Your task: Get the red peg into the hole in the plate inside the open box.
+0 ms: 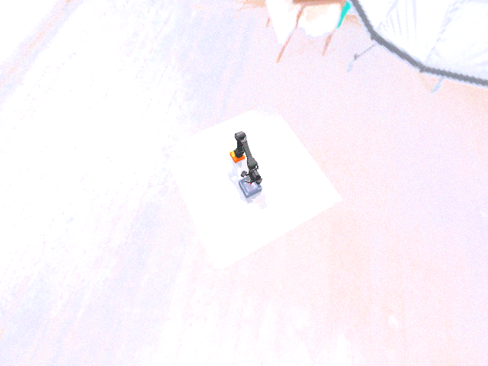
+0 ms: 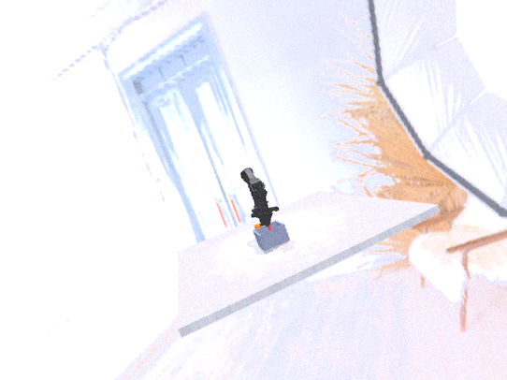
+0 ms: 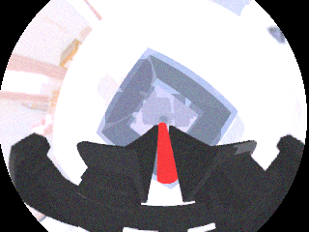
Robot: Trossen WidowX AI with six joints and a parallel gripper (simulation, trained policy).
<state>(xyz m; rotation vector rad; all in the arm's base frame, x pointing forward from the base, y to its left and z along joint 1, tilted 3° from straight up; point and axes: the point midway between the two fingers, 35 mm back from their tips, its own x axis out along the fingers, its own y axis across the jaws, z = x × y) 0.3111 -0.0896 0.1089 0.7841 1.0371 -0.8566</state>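
Now: the red peg 2 cm above my gripper tip, 1 cm to the left of it and 1 cm behind it. The rest, counted from my gripper tip: grey box 7 cm below; then pale plate 6 cm below.
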